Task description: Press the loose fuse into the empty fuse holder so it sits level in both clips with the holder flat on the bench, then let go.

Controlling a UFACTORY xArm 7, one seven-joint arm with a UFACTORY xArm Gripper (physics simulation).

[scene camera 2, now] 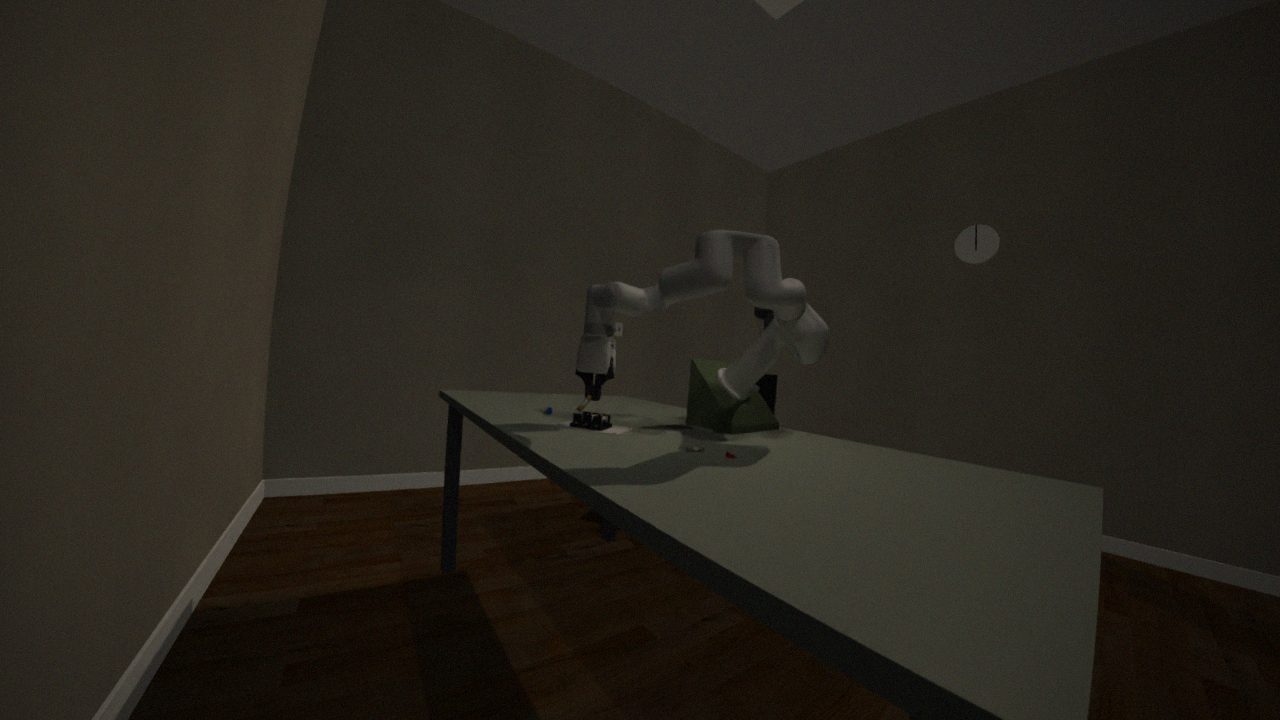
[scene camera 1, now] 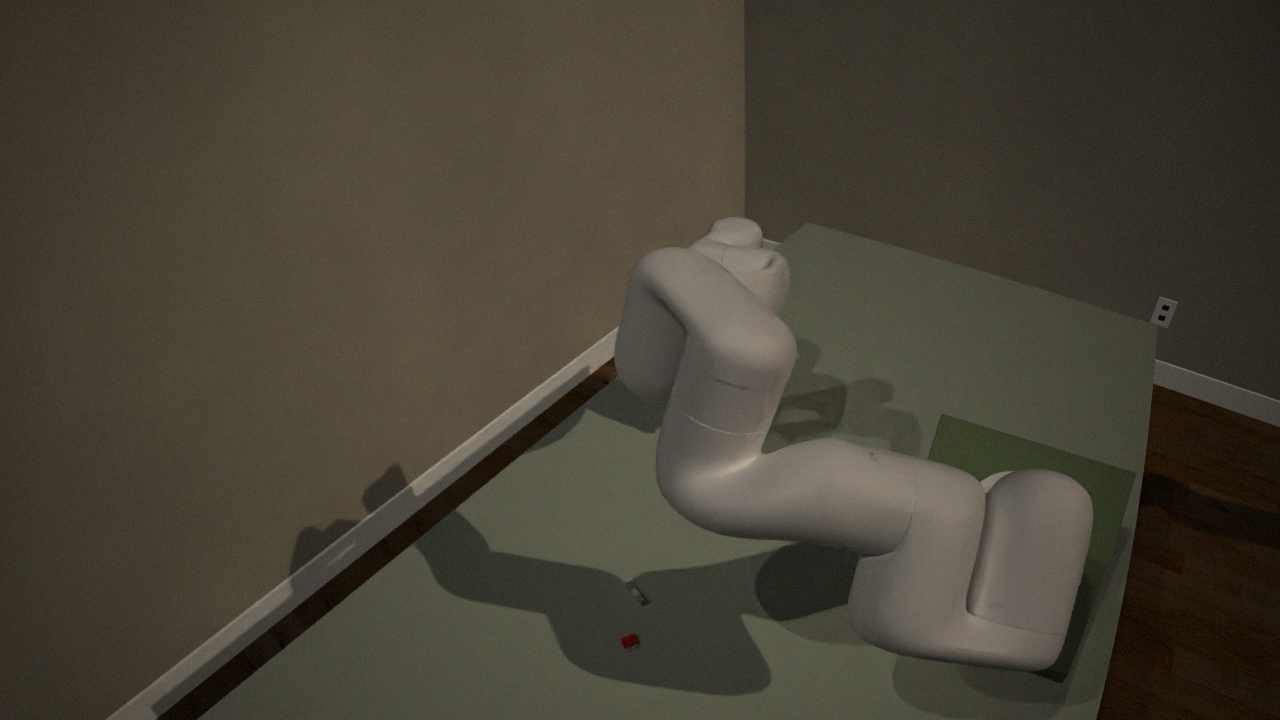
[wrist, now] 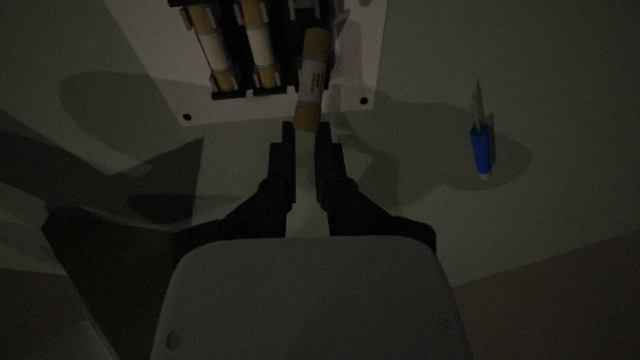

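Where they show: gripper, between the fingertips: (scene camera 2: 592,399) (wrist: 305,139); arm's base, origin of its link: (scene camera 2: 731,384) (wrist: 112,338).
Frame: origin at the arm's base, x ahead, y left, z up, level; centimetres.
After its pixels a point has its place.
Observation:
The loose fuse (wrist: 313,75) @[x 49.6, y -2.4, z -7.1 cm] (scene camera 2: 583,403) @[x 49.6, y -2.1, z -7.4 cm], with brass caps and a pale middle, is tilted and raised above the row of holders. Its near cap is between the fingertips of my gripper (wrist: 306,126) @[x 46.1, y -4.3, z -6.6 cm] (scene camera 2: 592,396) @[x 46.1, y -4.3, z -6.6 cm], which is shut on it. The far cap is up in the air, below the empty holder's far clip in the wrist view. The empty black fuse holder (wrist: 303,15) @[x 50.1, y -1.5, z -12.2 cm] is partly covered by the fuse; its near clip is mostly hidden. Two holders beside it carry seated fuses (wrist: 215,50) @[x 46.2, y 2.0, z -10.2 cm] (wrist: 260,47) @[x 47.9, y 0.0, z -10.1 cm]. In scene camera 1 the arm hides gripper and holders.
The holders stand over a white sheet (wrist: 250,109) @[x 41.3, y -2.2, z -13.2 cm] (scene camera 2: 617,430) @[x 42.7, y 5.1, z -13.2 cm]. A blue-handled tool (wrist: 481,150) @[x 51.2, y -23.5, z -12.0 cm] (scene camera 2: 548,410) @[x 52.4, y -21.4, z -12.1 cm] lies to the right in the wrist view. A red item (scene camera 1: 630,641) @[x 32.2, y 35.0, z -12.8 cm] (scene camera 2: 730,454) @[x 33.1, y 35.7, z -12.6 cm] and a small grey item (scene camera 1: 637,593) @[x 36.4, y 29.1, z -12.4 cm] (scene camera 2: 694,448) @[x 37.2, y 29.1, z -12.6 cm] lie on the bench (scene camera 1: 501,528) @[x 59.9, y 33.1, z -13.3 cm]. A green block (scene camera 1: 1029,447) @[x 1.5, y -6.4, z 6.9 cm] is by the arm's base.

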